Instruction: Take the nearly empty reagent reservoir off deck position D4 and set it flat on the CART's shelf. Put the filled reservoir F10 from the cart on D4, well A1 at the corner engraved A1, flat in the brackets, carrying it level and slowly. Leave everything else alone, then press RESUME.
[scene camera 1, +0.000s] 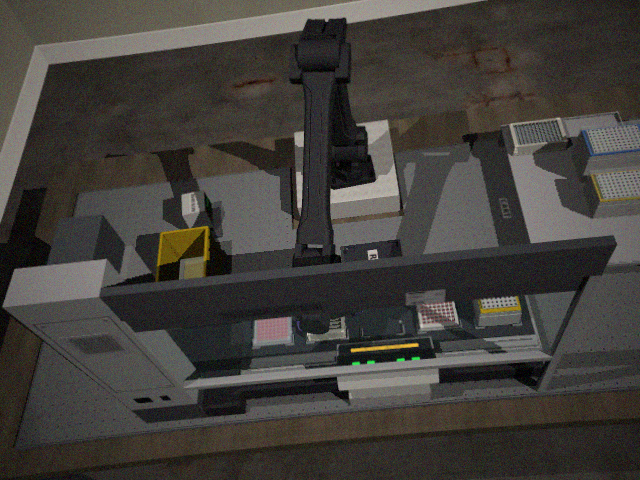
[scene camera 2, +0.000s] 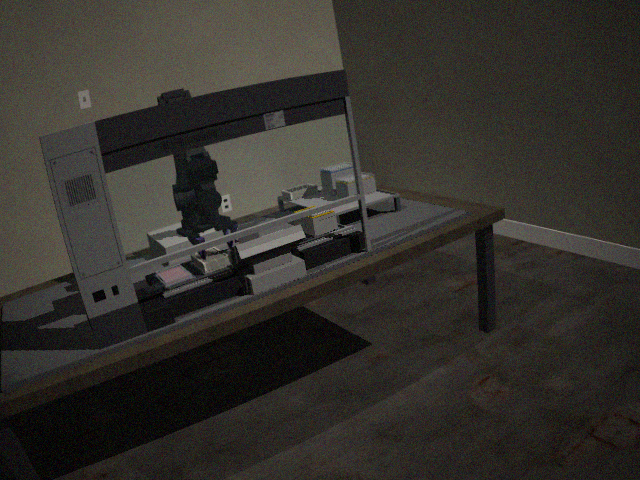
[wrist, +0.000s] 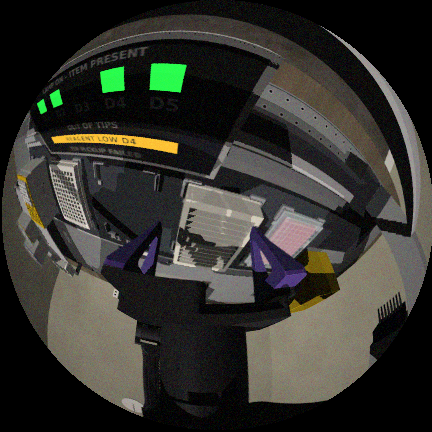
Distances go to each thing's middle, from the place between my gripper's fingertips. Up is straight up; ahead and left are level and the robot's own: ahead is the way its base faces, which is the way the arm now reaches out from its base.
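Scene:
My hand: 2 cm above ribbed trough reservoir (wrist: 214, 225), 4 cm past it, 1 cm to the left of it. From my hand, cart shelf (scene camera 1: 554, 208): 3 cm below, 64 cm to the left, 26 cm behind.

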